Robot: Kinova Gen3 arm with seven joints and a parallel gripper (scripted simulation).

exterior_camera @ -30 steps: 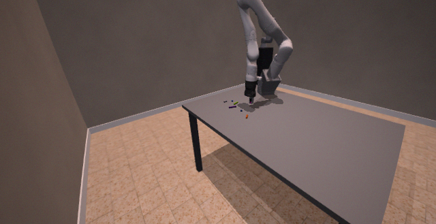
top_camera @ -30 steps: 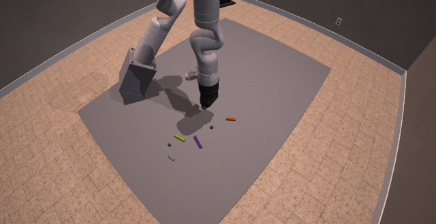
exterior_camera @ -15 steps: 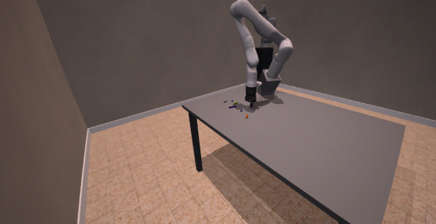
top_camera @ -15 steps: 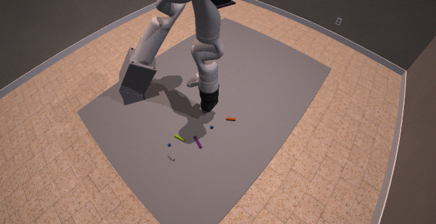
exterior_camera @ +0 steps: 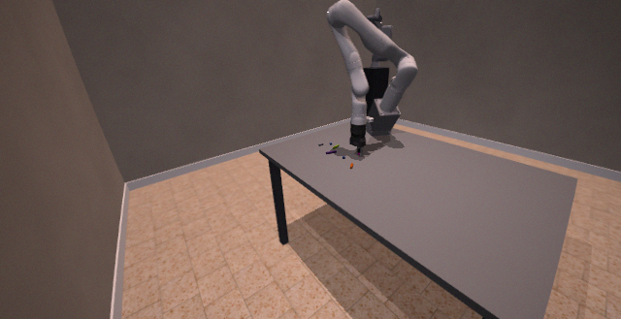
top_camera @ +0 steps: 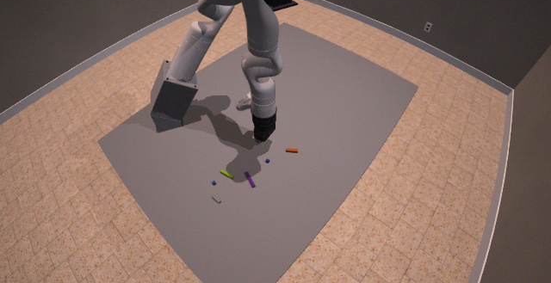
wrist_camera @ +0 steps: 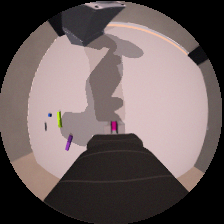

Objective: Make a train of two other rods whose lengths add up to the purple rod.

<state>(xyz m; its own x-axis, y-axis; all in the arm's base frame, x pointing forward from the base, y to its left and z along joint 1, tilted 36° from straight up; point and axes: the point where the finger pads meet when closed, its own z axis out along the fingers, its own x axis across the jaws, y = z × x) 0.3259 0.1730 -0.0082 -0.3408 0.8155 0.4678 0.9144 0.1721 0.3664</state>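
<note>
My gripper is now 10 mm above the magenta rod. From my hand the other things lie so: orange rod: 100 mm ahead, 70 mm to the left, 30 mm below; purple rod: 110 mm ahead, 110 mm to the right, 30 mm below; lime rod: 50 mm ahead, 170 mm to the right, 30 mm below.
</note>
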